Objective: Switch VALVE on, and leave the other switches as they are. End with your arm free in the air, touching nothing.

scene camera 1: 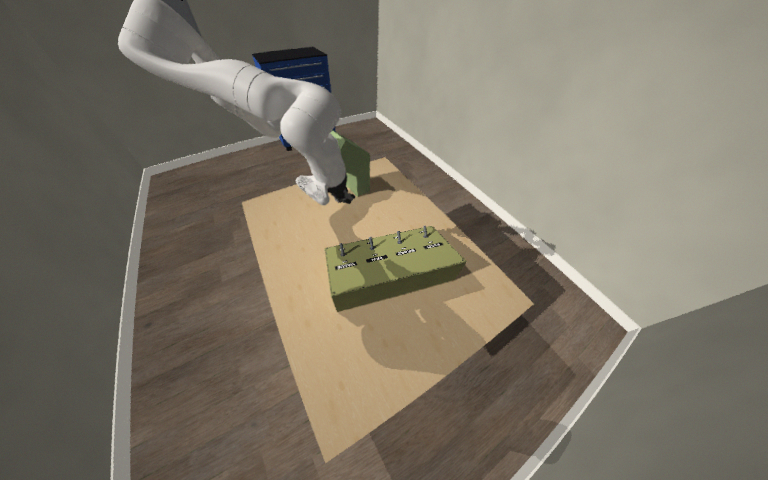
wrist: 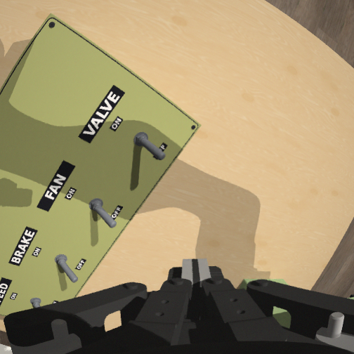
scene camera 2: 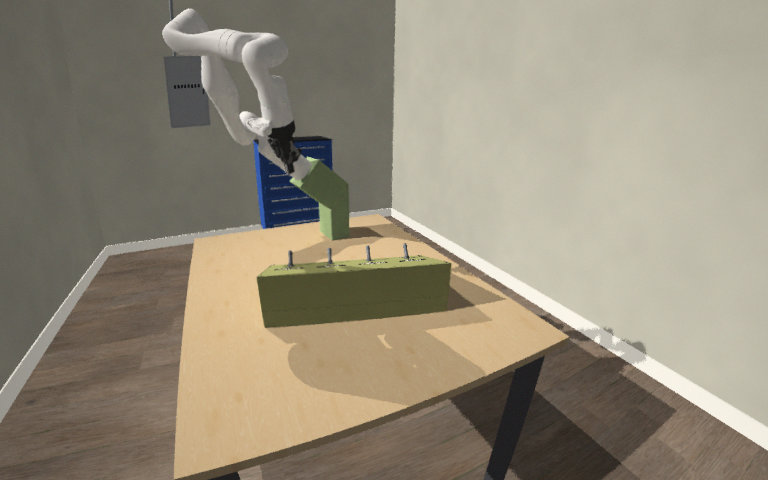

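Seen in the pictures: gripper, fingertip midpoint: (scene camera 1: 339, 199) (scene camera 2: 290, 172); arm's base, origin of the base link: (scene camera 2: 303, 171).
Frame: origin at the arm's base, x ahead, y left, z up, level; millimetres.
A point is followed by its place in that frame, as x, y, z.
The olive-green switch box (scene camera 1: 416, 271) @(653, -5, -148) (scene camera 2: 351, 297) @(645, -77, -221) (wrist: 60, 65) lies on the table. The VALVE lever (scene camera 1: 342, 250) @(405, -172, -190) (scene camera 2: 290, 259) @(406, -172, -191) (wrist: 151, 147) is at one end, the left end in both scene views. In the wrist view it leans toward its OFF label. The FAN lever (wrist: 103, 213) and the BRAKE lever (wrist: 66, 268) lean to OFF too. The fourth lever (wrist: 35, 303) is partly cut off by the gripper, so its setting is unclear there. My gripper (scene camera 1: 351, 199) @(408, -154, 69) (scene camera 2: 292, 169) @(408, -154, 69) (wrist: 194, 274) is shut and empty, high in the air behind the box on the base side, apart from the levers.
The light-green arm pedestal (scene camera 1: 357, 166) @(58, 99, -102) (scene camera 2: 335, 209) @(57, 111, -161) stands at the back of the wooden table (scene camera 1: 300, 350) @(629, -468, -295) (scene camera 2: 226, 396) @(787, -423, -295). A blue drawer cabinet (scene camera 1: 308, 67) (scene camera 2: 274, 209) is behind it. A grey wall box (scene camera 2: 188, 104) hangs on the back wall. A wall runs along the right.
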